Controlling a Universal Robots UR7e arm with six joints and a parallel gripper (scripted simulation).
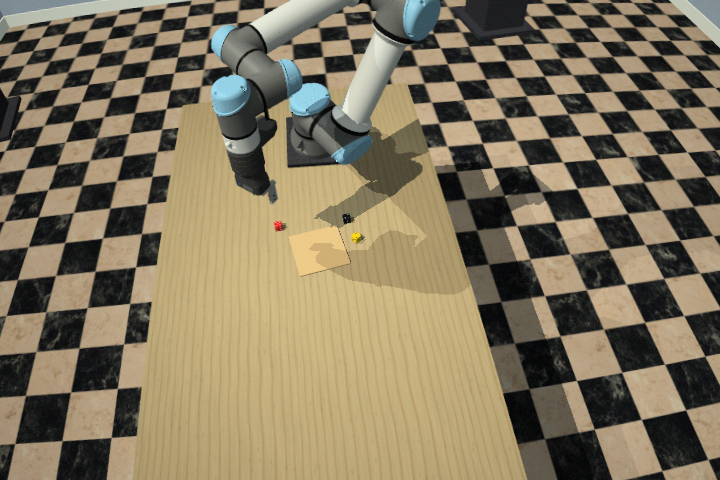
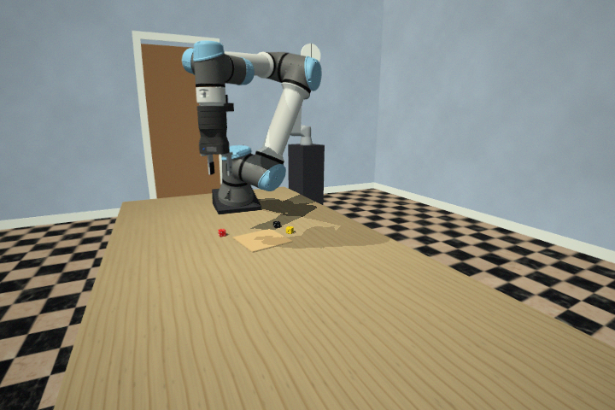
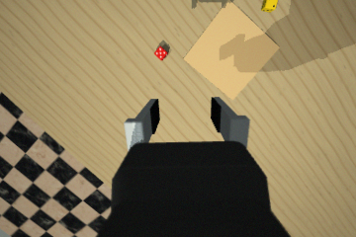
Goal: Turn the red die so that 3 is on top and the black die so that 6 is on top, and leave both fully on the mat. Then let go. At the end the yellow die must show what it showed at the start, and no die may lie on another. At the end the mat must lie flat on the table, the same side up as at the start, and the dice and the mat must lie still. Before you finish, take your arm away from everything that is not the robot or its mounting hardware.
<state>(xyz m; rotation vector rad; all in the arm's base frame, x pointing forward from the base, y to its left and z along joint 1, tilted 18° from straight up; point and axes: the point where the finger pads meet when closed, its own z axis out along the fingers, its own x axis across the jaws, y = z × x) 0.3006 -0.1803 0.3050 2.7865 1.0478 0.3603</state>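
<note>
Right now my hand is 22 cm above the red die, 8 cm past it and 2 cm to the right of it. Also, from my hand: black die: 22 cm below, 21 cm to the left, 5 cm behind; then yellow die: 22 cm to the left, 22 cm below, 3 cm ahead; then tan mat: 23 cm below, 11 cm to the left, 3 cm ahead.
</note>
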